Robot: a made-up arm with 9 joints. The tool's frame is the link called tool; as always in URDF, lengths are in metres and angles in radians.
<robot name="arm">
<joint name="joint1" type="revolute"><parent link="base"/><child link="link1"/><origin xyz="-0.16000 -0.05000 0.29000" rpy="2.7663 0.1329 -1.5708"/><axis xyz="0 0 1"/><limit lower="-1.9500" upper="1.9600" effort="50" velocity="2.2"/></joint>
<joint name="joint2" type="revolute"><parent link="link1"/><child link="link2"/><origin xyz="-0.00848 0.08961 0.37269" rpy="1.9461 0.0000 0.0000"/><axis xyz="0 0 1"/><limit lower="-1.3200" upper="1.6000" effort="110" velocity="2.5"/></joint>
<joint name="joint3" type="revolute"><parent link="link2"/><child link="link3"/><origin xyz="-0.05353 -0.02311 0.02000" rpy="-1.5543 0.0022 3.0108"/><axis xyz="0 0 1"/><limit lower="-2.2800" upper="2.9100" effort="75" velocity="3.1"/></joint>
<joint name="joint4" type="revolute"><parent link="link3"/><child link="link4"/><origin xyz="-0.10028 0.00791 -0.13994" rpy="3.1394 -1.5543 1.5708"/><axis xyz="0 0 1"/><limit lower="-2.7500" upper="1.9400" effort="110" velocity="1.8"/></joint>
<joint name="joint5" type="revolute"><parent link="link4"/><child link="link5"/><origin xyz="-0.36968 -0.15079 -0.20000" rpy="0.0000 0.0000 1.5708"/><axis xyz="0 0 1"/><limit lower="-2.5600" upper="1.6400" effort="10" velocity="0.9"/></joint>
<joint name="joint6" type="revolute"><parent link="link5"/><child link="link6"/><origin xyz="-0.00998 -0.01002 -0.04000" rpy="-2.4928 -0.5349 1.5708"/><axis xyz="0 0 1"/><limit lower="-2.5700" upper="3.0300" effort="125" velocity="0.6"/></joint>
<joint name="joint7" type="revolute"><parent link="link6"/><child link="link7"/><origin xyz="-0.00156 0.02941 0.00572" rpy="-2.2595 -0.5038 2.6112"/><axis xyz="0 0 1"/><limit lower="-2.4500" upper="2.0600" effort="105" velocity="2.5"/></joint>
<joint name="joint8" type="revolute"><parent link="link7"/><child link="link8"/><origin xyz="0.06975 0.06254 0.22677" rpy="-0.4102 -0.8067 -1.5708"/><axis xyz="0 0 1"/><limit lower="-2.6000" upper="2.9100" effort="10" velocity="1.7"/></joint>
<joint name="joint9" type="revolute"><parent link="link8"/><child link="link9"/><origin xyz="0.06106 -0.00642 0.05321" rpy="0.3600 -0.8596 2.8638"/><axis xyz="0 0 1"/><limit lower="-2.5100" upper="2.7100" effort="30" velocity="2.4"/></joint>
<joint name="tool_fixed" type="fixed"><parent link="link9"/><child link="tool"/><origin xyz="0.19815 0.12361 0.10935" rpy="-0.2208 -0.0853 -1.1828"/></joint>
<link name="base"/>
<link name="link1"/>
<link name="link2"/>
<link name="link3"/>
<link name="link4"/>
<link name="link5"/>
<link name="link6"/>
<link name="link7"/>
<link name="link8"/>
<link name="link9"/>
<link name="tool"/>
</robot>
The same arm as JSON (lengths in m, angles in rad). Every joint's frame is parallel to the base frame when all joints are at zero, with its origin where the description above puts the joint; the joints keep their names.
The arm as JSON. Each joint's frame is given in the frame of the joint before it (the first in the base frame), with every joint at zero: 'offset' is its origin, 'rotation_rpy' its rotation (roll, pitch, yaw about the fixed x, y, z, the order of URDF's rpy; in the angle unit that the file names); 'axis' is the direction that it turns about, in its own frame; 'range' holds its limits. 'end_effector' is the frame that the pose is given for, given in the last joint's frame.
{"length_unit": "m", "angle_unit": "rad", "chain": [{"id": "joint1", "offset": [-0.16, -0.05, 0.29], "rotation_rpy": [0.0, 0.0, 0.0], "axis": [-0.366504, 0.123301, -0.92221], "range": [-1.95, 1.96]}, {"id": "joint2", "offset": [-0.22, 0.05, -0.31], "rotation_rpy": [0.0, 0.0, 0.0], "axis": [1.0, 0.0, 0.0], "range": [-1.32, 1.6]}, {"id": "joint3", "offset": [0.02, 0.05, 0.03], "rotation_rpy": [0.0, 0.0, 0.0], "axis": [0.016499, -0.0021, 0.999862], "range": [-2.28, 2.91]}, {"id": "joint4", "offset": [-0.01, -0.1, -0.14], "rotation_rpy": [0.0, 0.0, 0.0], "axis": [-1.0, 0.0, 0.0], "range": [-2.75, 1.94]}, {"id": "joint5", "offset": [0.2, -0.15, -0.37], "rotation_rpy": [0.0, 0.0, 0.0], "axis": [-1.0, 0.0, 0.0], "range": [-2.56, 1.64]}, {"id": "joint6", "offset": [0.04, -0.01, 0.01], "rotation_rpy": [0.0, 0.0, 0.0], "axis": [0.685508, -0.603407, -0.407405], "range": [-2.57, 3.03]}, {"id": "joint7", "offset": [0.02, 0.02, -0.01], "rotation_rpy": [0.0, 0.0, 0.0], "axis": [-0.31311, -0.072702, 0.94693], "range": [-2.45, 2.06]}, {"id": "joint8", "offset": [-0.01, 0.05, 0.24], "rotation_rpy": [0.0, 0.0, 0.0], "axis": [0.125403, 0.637214, 0.760416], "range": [-2.6, 2.91]}, {"id": "joint9", "offset": [-0.01, -0.01, 0.08], "rotation_rpy": [0.0, 0.0, 0.0], "axis": [0.085099, -0.218197, 0.972187], "range": [-2.51, 2.71]}], "end_effector": {"offset": [-0.03, 0.2, 0.16], "rotation_rpy": [0.0, -0.0001, 0.0]}}
